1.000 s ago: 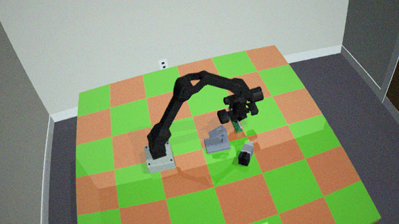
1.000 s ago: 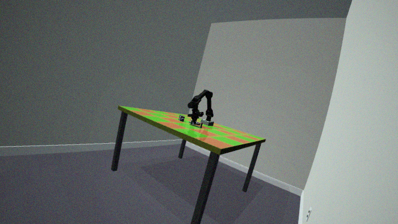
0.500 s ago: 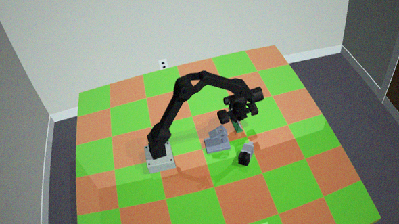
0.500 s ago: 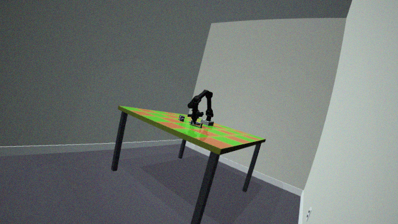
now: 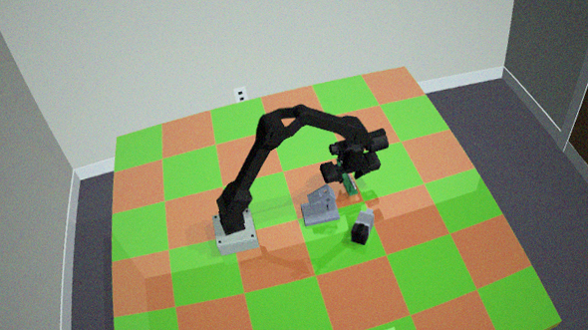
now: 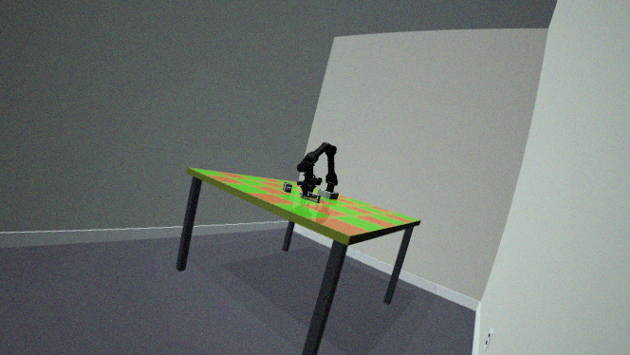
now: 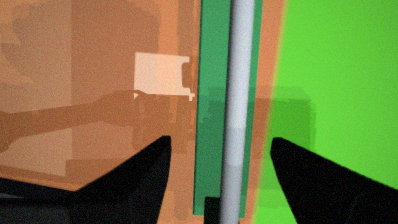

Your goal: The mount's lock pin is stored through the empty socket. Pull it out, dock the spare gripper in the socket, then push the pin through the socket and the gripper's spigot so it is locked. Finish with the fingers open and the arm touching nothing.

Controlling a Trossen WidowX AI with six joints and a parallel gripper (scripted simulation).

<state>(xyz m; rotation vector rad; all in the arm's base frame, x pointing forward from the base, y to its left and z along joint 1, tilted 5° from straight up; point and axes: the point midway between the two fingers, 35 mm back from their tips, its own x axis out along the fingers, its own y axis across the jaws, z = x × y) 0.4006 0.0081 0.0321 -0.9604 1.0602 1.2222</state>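
My gripper tip is 2 cm to the right of the dark green strip and 1 cm below it. The rest, counted from my gripper tip: grey mount 12 cm behind, 6 cm to the right, 3 cm above; then spare gripper 19 cm to the right, 4 cm behind, 1 cm above.
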